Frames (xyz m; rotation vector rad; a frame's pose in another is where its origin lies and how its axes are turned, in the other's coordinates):
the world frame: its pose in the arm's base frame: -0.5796 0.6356 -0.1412 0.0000 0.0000 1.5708
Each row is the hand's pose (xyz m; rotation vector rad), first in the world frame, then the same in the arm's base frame.
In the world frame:
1: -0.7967 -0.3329 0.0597 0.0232 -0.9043 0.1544
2: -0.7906 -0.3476 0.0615 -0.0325 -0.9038 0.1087
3: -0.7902 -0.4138 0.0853 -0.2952 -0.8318 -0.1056
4: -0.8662 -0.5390 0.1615 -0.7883 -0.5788 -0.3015
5: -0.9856 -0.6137 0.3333 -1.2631 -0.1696 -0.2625
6: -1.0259 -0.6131 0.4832 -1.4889 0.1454 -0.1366
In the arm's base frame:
1: -0.2467 -0.1611 -0.0815 0.7395 -0.7025 1.6042
2: -0.2320 -0.1550 -0.0797 0.6903 -0.7418 1.5595
3: -0.1658 -0.1546 -0.0559 0.4129 -0.8672 1.3551
4: -0.0406 -0.2306 0.0203 -0.1568 -1.0230 1.1380
5: 0.0341 -0.3500 0.1921 -0.8179 -1.0717 1.0824
6: 0.0335 -0.3903 0.3420 -1.2371 -1.0170 1.1145

